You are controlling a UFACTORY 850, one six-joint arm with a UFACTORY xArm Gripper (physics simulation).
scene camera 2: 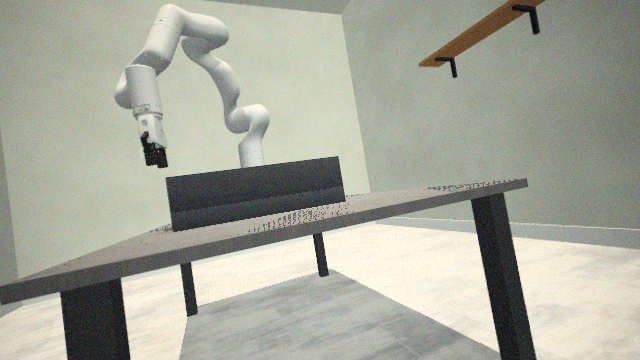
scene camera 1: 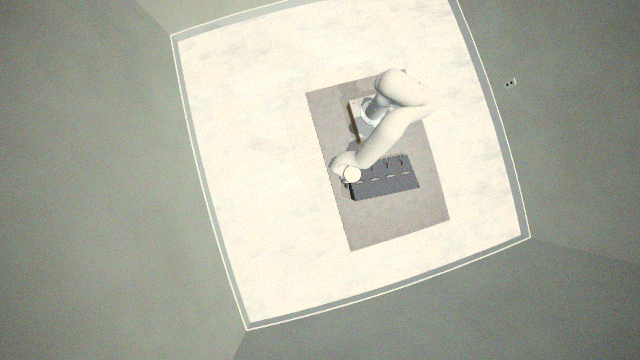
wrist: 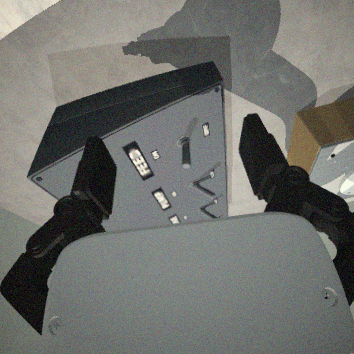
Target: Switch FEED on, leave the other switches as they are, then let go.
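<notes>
The dark switch box (scene camera 1: 385,191) (scene camera 2: 255,182) (wrist: 130,200) stands on the table. In the wrist view its panel shows the FEED label (wrist: 139,161), an ON label (wrist: 155,154) and an OFF label (wrist: 206,129). The FEED lever (wrist: 186,154) leans to the ON side. The neighbouring lever (wrist: 205,188) and a further lever (wrist: 210,211) lean toward their OFF side. My gripper (scene camera 2: 156,165) (wrist: 173,141) is wide open and empty, above the box's FEED end, clear of the lever. The wrist housing hides the panel's far part; the arm hides the FEED lever in scene camera 1.
The arm's base stands on a wood-sided block (scene camera 1: 354,122) (wrist: 303,145) behind the box. The table (scene camera 1: 395,225) (scene camera 2: 210,251) carries both. A wooden shelf (scene camera 2: 475,36) is fixed high on the wall at the right.
</notes>
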